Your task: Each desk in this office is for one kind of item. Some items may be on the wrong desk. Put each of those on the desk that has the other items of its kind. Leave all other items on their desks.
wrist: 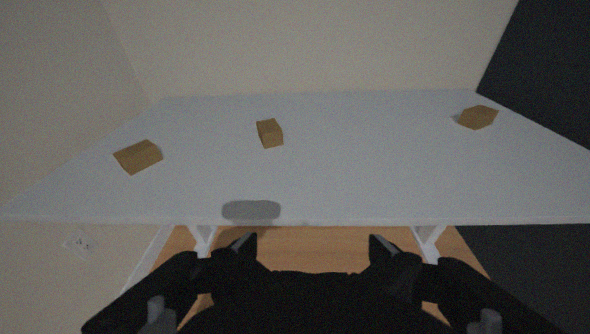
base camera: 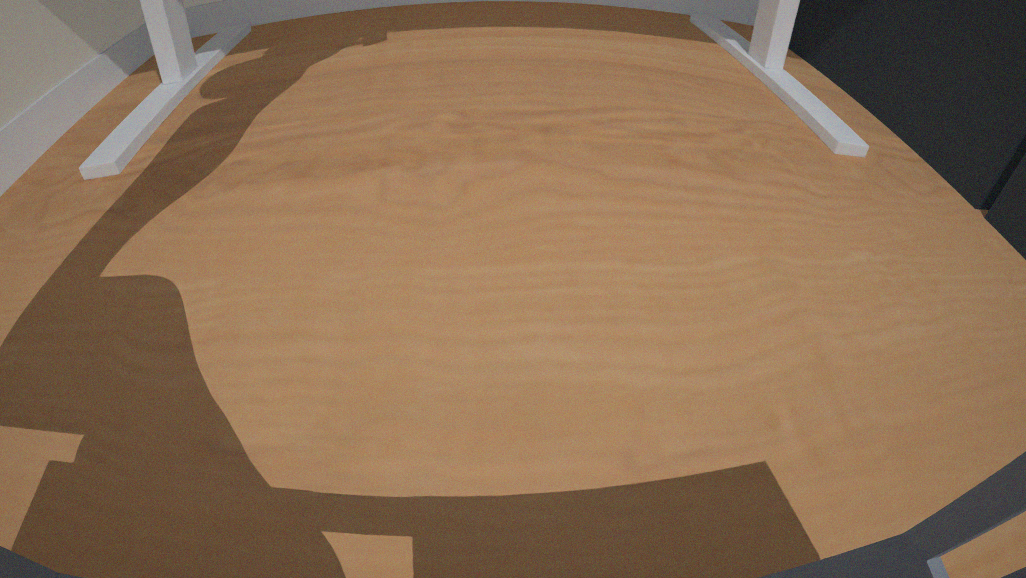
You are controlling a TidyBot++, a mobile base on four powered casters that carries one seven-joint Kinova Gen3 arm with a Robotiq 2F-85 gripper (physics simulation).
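Frame: origin at the arm's base, x ahead, y left, z up, level; centimetres.
Seen in the pictures: gripper, fingertip midpoint: (wrist: 311, 246).
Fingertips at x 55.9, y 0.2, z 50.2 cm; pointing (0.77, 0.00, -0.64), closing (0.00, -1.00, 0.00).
A point is followed by its place in that frame.
In the wrist view a pale grey-white desk (wrist: 350, 185) {x 81.3, y -9.0, z 32.4 cm} stands ahead, against a beige wall. Three brown box-shaped items are on it. One brown box (wrist: 137, 157) {x 87.2, y 45.7, z 36.2 cm} lies at the left, one brown box (wrist: 270, 133) {x 97.5, y 11.5, z 37.1 cm} is left of the middle towards the back, and one brown box (wrist: 478, 117) {x 107.9, y -52.4, z 36.5 cm} is at the back right. My gripper (wrist: 311, 246) {x 55.9, y 0.2, z 50.2 cm} is open, with nothing between its fingers. It appears in front of the desk's near edge, apart from the boxes. In the base camera view the desk top does not show.
The desk's left foot (base camera: 140, 132) {x 83.3, y 56.6, z -37.3 cm} and right foot (base camera: 796, 101) {x 91.3, y -59.9, z -37.3 cm} stand on the wooden floor (base camera: 538, 287) {x 46.3, y -5.8, z -39.6 cm}. A dark panel (base camera: 911, 86) {x 90.1, y -87.4, z -28.6 cm} (wrist: 545, 65) {x 129.7, y -85.9, z 46.8 cm} rises right of the desk. A beige wall (wrist: 310, 45) {x 152.9, y -0.1, z 51.9 cm} is behind it. A wall socket (wrist: 81, 244) {x 81.0, y 85.6, z 0.7 cm} is at the lower left.
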